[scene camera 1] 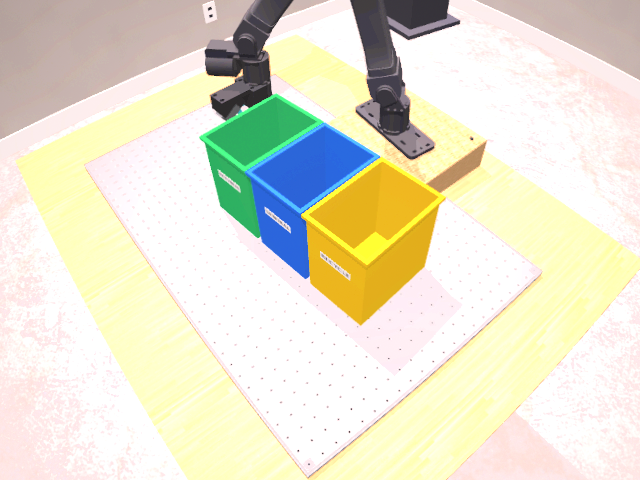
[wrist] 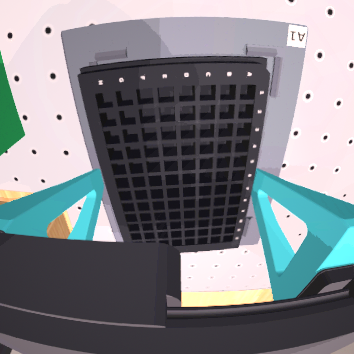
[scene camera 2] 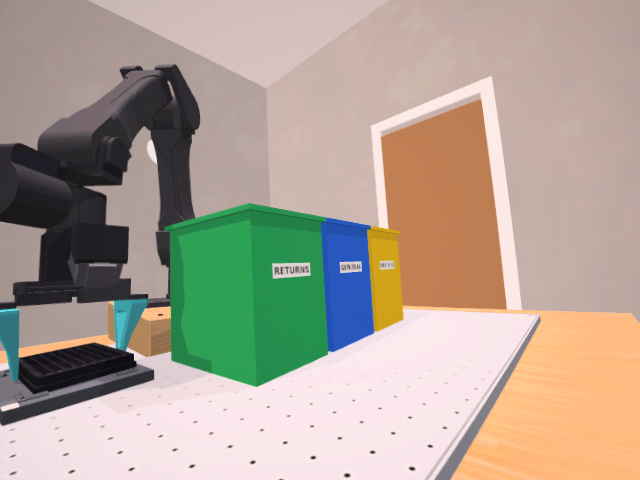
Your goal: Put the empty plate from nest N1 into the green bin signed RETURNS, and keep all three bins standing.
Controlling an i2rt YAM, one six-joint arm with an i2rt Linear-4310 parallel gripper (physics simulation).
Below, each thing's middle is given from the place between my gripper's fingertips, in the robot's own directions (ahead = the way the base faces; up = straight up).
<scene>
The black plate (scene camera 2: 48,371) lies 10 mm above my hand. The rest, counted from my hand: blue bin (scene camera 1: 285,185) 310 mm to the left, 80 mm above, 50 mm ahead; green bin (scene camera 2: 247,301) 180 mm to the left, 80 mm ahead, 80 mm above; yellow bin (scene camera 1: 367,239) 440 mm to the left, 80 mm above, 30 mm ahead.
</scene>
